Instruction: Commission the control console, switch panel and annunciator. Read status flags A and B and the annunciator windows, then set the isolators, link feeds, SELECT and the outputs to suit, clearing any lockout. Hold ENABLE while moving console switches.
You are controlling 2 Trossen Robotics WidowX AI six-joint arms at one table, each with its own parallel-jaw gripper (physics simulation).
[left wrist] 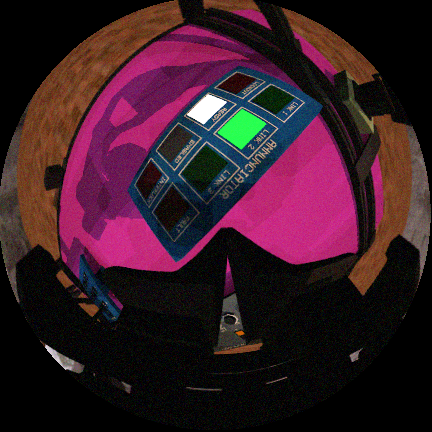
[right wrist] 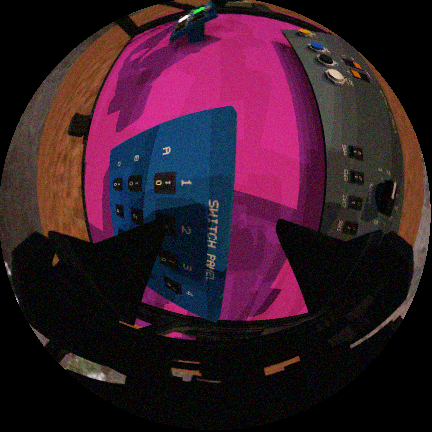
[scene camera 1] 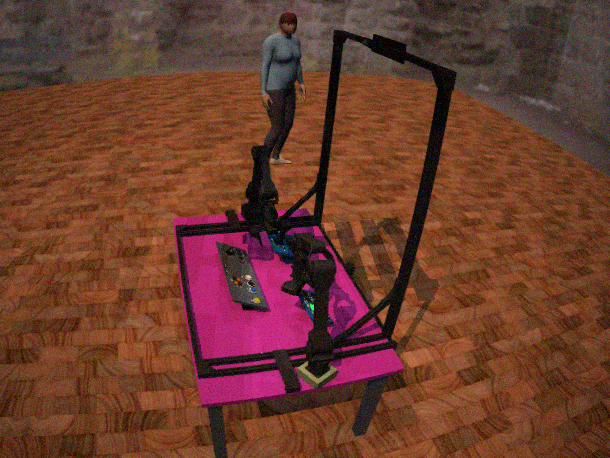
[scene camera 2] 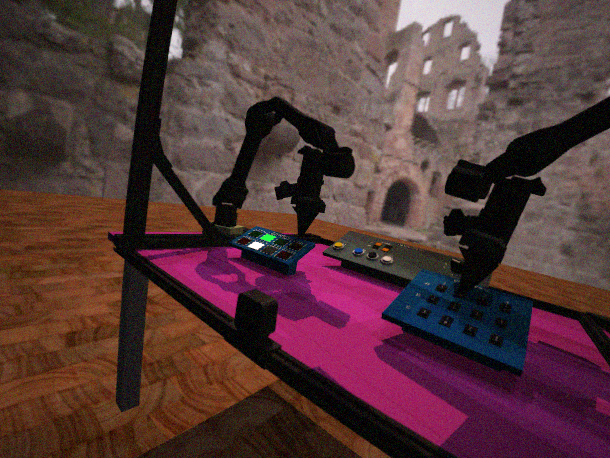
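Seen in the pictures: left gripper, fingertip midpoint: (left wrist: 225, 232) (scene camera 1: 297, 295) (scene camera 2: 300, 236); right gripper, fingertip midpoint: (right wrist: 221, 224) (scene camera 1: 271, 245) (scene camera 2: 463, 292); left arm's base, link origin: (scene camera 1: 317, 368) (scene camera 2: 224, 224); right arm's base, link origin: (left wrist: 105, 322) (scene camera 1: 253, 206).
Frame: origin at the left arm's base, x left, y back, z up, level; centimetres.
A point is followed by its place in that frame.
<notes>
The annunciator (scene camera 2: 280, 265) @(x -26.1, y -27.9, z -2.3 cm) (left wrist: 175, 252) @(x -22.7, y -33.5, z 3.6 cm) has READY (left wrist: 207, 109) @(x -23.7, y -20.9, z 0.8 cm) lit white and LINK 2 (left wrist: 243, 130) @(x -20.3, y -22.4, z 2.6 cm) lit green; its other windows are dark. My left gripper (scene camera 2: 301, 233) @(x -19.3, y -30.0, z 4.1 cm) (left wrist: 225, 232) @(x -19.3, y -30.0, z 4.1 cm) is shut and empty, above the table beside it. My right gripper (scene camera 2: 465, 287) @(x -36.4, y -63.8, z 2.8 cm) (right wrist: 221, 224) @(x -36.4, y -63.8, z 2.8 cm) is open over the blue switch panel (scene camera 2: 410, 295) @(x -41.2, y -53.8, z 1.6 cm) (right wrist: 200, 135) @(x -34.9, y -57.8, z 4.2 cm). One finger's tip overlaps the A2 switch (right wrist: 166, 227) @(x -40.1, y -62.1, z 3.8 cm) in the right wrist view; contact cannot be told. The grey console (scene camera 1: 239, 265) @(x -15.3, y -61.1, z 2.3 cm) (right wrist: 340, 110) @(x -17.0, y -58.0, z 0.9 cm) carries four small switches, a black knob (right wrist: 385, 197) @(x -17.5, y -69.1, z 4.6 cm) and two orange flags, too small to read.
The console's yellow (right wrist: 304, 32), blue (right wrist: 316, 46), black (right wrist: 326, 59) and white (right wrist: 335, 76) @(x -14.0, y -53.1, z 2.2 cm) buttons are uncovered. A black frame (scene camera 1: 425, 175) @(x -33.0, y 4.4, z 65.8 cm) rises over the table's right side in scene camera 1. A person (scene camera 1: 282, 65) stands beyond the table.
</notes>
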